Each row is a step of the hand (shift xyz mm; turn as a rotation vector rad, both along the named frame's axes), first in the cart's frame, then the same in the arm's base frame.
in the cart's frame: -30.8 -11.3 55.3 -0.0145 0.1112 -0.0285
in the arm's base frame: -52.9 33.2 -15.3 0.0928 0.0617 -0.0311
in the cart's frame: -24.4 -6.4 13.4 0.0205 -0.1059 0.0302
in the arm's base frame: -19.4 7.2 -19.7 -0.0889 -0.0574 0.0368
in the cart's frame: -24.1 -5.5 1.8 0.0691 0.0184 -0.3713
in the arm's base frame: -10.7 -0.2 -22.3 0.2830 -0.2496 -0.0247
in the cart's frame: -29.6 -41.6 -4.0 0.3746 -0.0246 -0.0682
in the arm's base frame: -33.0 -29.5 -25.7 0.1184 -0.1036 0.3476
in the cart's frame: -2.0 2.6 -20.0 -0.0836 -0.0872 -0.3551
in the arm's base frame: 15.0 -11.7 -7.0 0.1629 -0.2983 -0.1586
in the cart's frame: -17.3 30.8 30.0 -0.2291 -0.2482 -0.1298
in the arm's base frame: -3.4 44.6 -12.3 -0.1368 -0.2437 -0.2299
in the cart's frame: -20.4 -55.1 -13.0 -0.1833 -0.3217 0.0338
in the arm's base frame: -34.0 -46.4 -17.8 -0.2885 -0.1886 -0.1393
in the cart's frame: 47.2 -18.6 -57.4 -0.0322 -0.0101 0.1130
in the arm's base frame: 37.6 -57.8 33.4 -0.0919 0.0739 -0.0029
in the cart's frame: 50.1 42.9 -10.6 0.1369 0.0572 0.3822
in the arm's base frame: 48.7 18.3 41.9 -0.1895 0.2899 0.2194
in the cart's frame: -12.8 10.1 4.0 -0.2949 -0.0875 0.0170
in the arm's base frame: 1.2 11.3 -12.3 -0.1418 -0.0204 -0.2727
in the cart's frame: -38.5 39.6 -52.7 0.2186 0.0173 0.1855
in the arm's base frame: 54.3 -3.8 -53.6 -0.0631 0.1174 0.2544
